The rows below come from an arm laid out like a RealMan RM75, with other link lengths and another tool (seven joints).
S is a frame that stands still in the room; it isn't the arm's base.
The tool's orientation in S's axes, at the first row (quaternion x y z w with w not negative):
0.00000 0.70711 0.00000 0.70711
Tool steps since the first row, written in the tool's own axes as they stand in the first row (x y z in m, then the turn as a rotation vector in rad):
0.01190 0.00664 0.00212 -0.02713 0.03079 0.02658
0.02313 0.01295 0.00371 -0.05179 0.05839 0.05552
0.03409 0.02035 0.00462 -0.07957 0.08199 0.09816
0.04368 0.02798 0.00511 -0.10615 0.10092 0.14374
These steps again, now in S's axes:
0.00212 0.00664 -0.01190 0.02658 0.03079 0.02713
0.00371 0.01295 -0.02313 0.05552 0.05839 0.05179
0.00462 0.02035 -0.03409 0.09816 0.08199 0.07957
0.00511 0.02798 -0.04368 0.14374 0.10092 0.10615

